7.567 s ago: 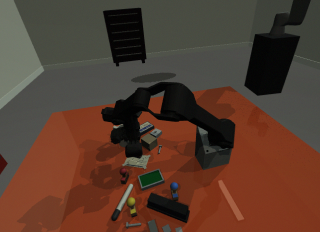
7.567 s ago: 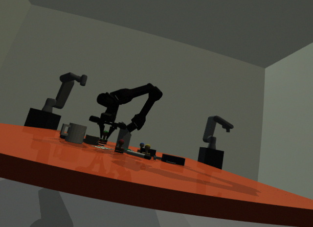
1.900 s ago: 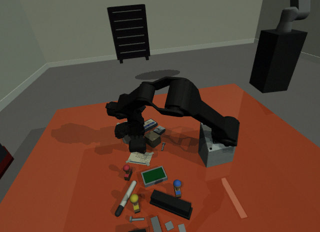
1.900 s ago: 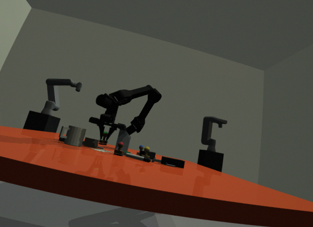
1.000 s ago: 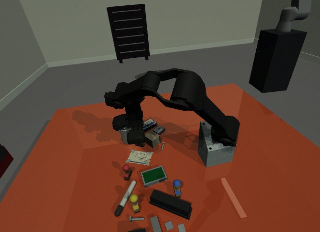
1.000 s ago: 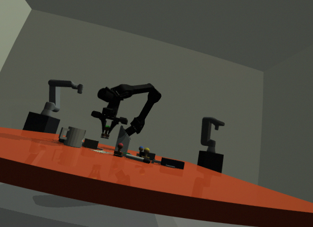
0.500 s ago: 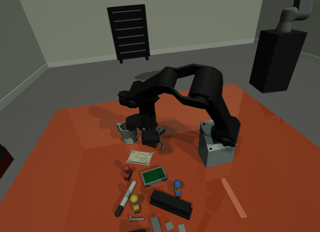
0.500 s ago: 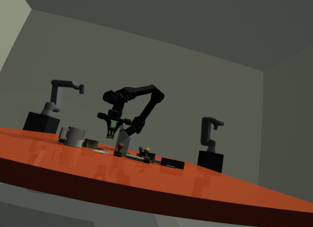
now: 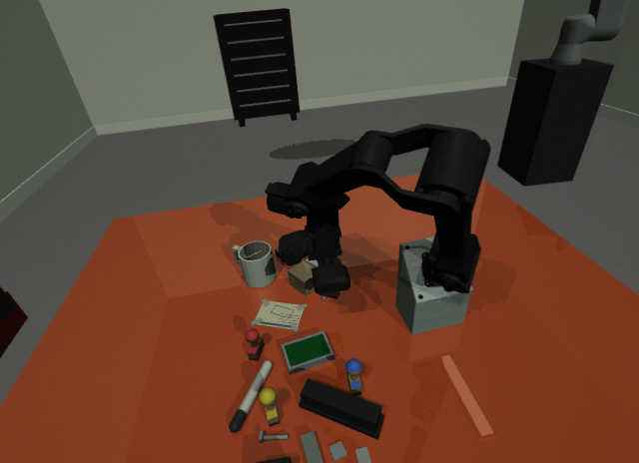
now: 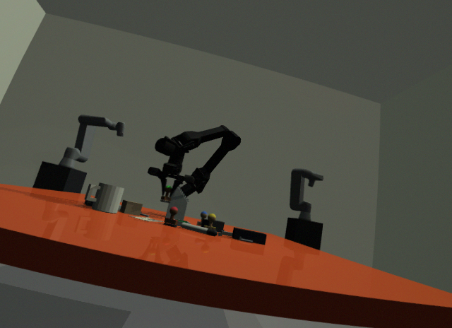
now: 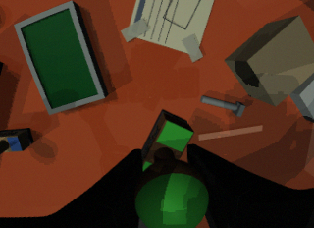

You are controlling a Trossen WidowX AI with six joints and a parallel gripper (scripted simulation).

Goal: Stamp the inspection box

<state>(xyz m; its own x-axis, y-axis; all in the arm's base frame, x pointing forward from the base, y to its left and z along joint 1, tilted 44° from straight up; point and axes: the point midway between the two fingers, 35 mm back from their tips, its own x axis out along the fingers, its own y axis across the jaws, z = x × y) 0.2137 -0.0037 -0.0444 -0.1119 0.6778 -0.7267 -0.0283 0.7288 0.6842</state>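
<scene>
Right now my gripper tip is 50 mm short of the green ink pad, 90 mm to the right of it and 90 mm above it. The rest, counted from my gripper tip: green-knobbed stamp: right at my gripper tip; white card: 110 mm ahead, 20 mm to the right, 100 mm below; tan box: 50 mm ahead, 110 mm to the right, 70 mm below.
</scene>
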